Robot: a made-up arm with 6 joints.
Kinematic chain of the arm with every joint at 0, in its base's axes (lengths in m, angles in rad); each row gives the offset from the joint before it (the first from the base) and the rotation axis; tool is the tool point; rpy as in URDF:
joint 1: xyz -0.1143 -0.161 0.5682 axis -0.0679 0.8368 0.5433
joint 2: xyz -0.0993 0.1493 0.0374 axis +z
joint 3: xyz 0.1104 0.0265 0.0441 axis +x
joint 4: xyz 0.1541 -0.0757 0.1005 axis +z
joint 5: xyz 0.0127 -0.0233 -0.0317 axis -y
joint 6: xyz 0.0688 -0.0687 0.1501 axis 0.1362 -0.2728 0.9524
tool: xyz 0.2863 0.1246 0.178 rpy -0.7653 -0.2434 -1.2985
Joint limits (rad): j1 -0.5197..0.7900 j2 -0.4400..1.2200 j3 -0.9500..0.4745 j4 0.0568..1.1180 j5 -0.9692..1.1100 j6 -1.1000..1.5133
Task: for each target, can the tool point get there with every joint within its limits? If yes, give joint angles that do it. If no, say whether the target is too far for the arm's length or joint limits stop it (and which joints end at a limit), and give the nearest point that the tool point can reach.
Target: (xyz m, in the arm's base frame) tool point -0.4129 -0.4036 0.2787
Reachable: no: joint limits stop it (at a limit: joint 1, joint 3, joint 4, joint 5, joint 6) | nearest point -0.4291 -0.2896 0.5255 | short by 0.272 m
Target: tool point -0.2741 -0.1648 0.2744
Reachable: no: joint limits stop it (at a limit: joint 1, joint 2, joint 3, joint 5, joint 6) | nearest point -0.4464 -0.2643 0.5210 | short by 0.317 m
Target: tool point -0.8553 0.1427 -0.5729
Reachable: no: too far | nearest point -0.2503 0.3392 0.2408 | short by 1.033 m
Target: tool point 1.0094 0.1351 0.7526
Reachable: no: too far | nearest point 0.5922 0.0771 0.7178 | short by 0.423 m
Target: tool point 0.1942 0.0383 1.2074
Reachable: yes | joints -0.3077 -0.0875 -0.0914 0.7006 0.2729 -0.2090
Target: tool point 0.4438 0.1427 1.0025
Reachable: yes | joints 0.2886 0.1650 -0.1278 0.3287 0.3891 -0.6201
